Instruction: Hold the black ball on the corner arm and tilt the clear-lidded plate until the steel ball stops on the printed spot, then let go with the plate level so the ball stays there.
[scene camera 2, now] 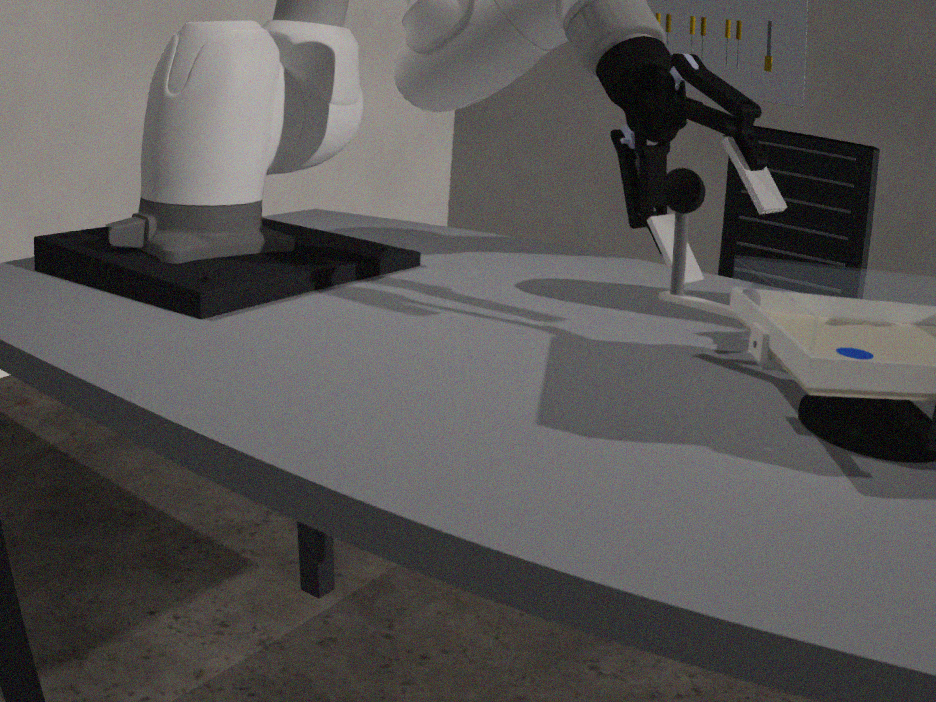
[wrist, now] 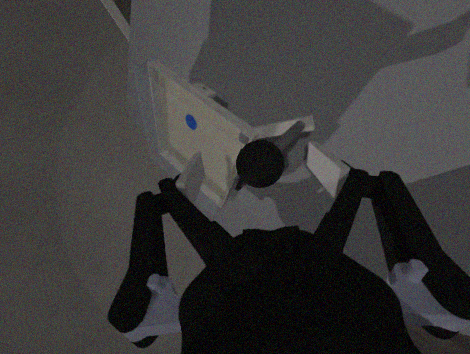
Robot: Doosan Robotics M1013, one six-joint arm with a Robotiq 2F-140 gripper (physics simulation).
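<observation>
The black ball (scene camera 2: 684,190) (wrist: 260,163) tops an upright grey post (scene camera 2: 678,256) on the pale corner arm (scene camera 2: 704,303). My gripper (scene camera 2: 724,226) (wrist: 254,159) is open around the ball, with no grip on it; in the wrist view the ball shows between the two pale pads, with a gap on either side. The clear-lidded plate (scene camera 2: 835,374) (wrist: 212,142) is a shallow cream tray with a blue printed spot (scene camera 2: 854,352) (wrist: 191,121). It stands over a black round base (scene camera 2: 861,429). I cannot make out the steel ball. The left pad hides part of the plate in the wrist view.
The grey table (scene camera 2: 423,408) carries the robot's black base slab (scene camera 2: 200,290) at the left. A dark slatted cabinet (scene camera 2: 801,188) stands behind the table, and a panel with yellow-handled tools (scene camera 2: 786,45) hangs on the wall. The plate's right part is cut off in the scene view.
</observation>
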